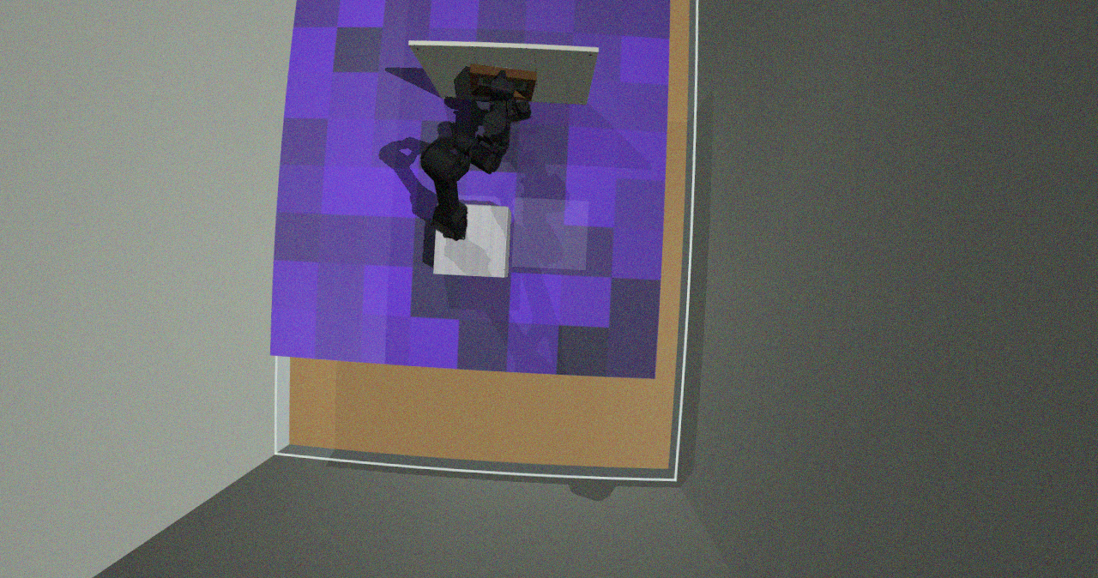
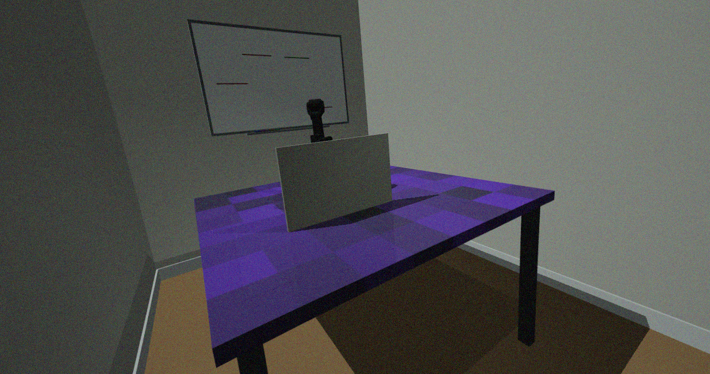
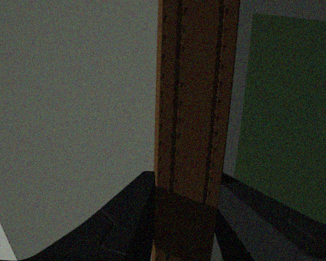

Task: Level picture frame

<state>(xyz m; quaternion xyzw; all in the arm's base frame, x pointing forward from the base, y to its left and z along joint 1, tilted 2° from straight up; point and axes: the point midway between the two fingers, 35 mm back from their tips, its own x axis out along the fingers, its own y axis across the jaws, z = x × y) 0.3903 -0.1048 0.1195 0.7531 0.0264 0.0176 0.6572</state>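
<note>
My gripper tip is 10 mm to the right of the brown wooden picture frame and 50 mm above it. Round my gripper tip: grey wall panel (20 mm ahead, 10 mm to the right, 60 mm below).
</note>
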